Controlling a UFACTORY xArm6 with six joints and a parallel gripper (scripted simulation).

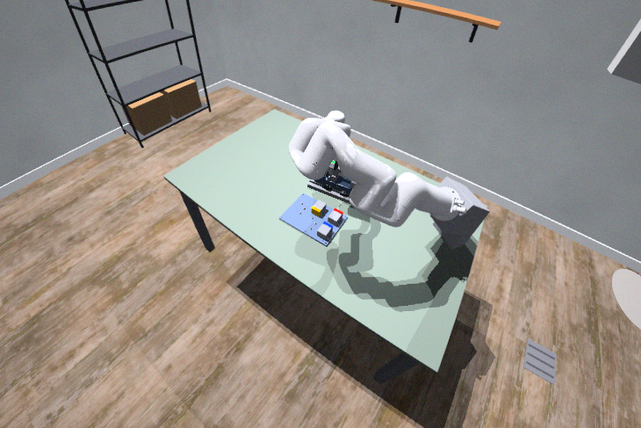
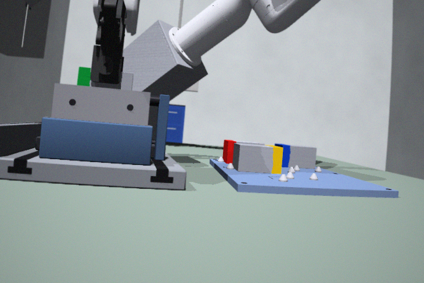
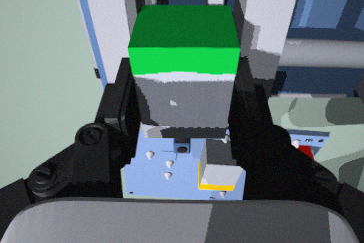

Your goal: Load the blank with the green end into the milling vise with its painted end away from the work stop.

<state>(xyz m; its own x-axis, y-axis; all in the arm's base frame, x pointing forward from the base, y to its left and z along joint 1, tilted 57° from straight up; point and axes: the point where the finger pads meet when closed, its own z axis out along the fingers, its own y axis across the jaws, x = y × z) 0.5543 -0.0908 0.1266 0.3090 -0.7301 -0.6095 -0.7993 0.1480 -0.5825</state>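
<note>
Now: hand 3 cm short of the fixed jaw, 1 cm to the right of it and 4 cm above it. From my hand the other things lie so: yellow-ended blank 11 cm behind, 18 cm to the left, 10 cm below; then red-ended blank 20 cm behind, 16 cm to the left, 10 cm below; then blue infeed plate 13 cm behind, 22 cm to the left, 12 cm below.
</note>
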